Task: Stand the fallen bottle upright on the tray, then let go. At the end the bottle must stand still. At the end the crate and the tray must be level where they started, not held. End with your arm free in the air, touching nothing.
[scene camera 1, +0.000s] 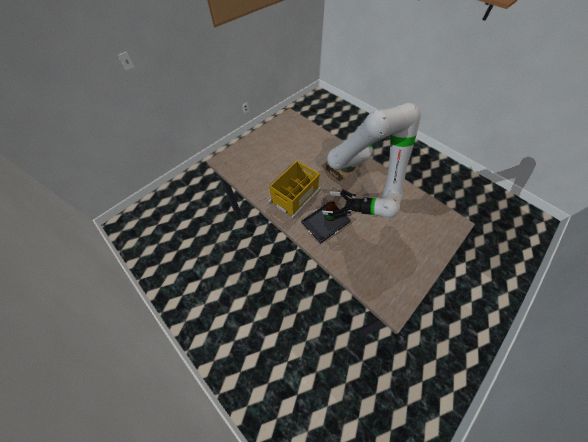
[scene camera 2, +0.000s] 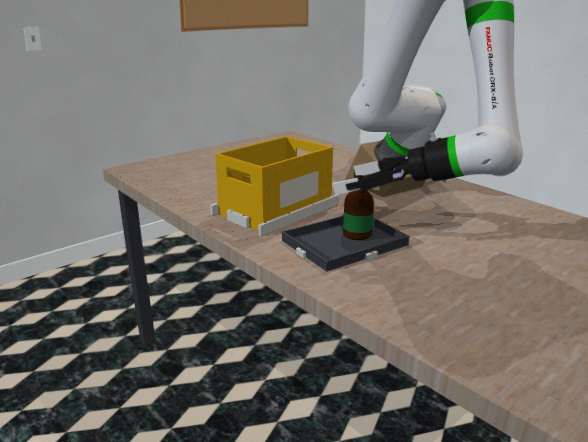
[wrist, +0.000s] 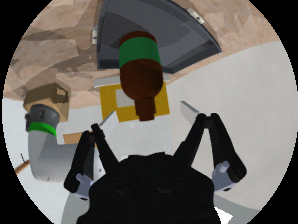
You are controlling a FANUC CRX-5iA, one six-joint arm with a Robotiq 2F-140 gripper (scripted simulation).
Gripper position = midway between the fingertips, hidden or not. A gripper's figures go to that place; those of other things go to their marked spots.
Labels:
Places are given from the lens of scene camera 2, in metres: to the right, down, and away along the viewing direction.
gripper (scene camera 2: pixel 345 179): 0.13, -0.10, 1.26
yellow crate (scene camera 2: pixel 279 188): -0.04, -0.08, 1.32
dark grey tray (scene camera 2: pixel 325 244): 0.08, 0.06, 1.25

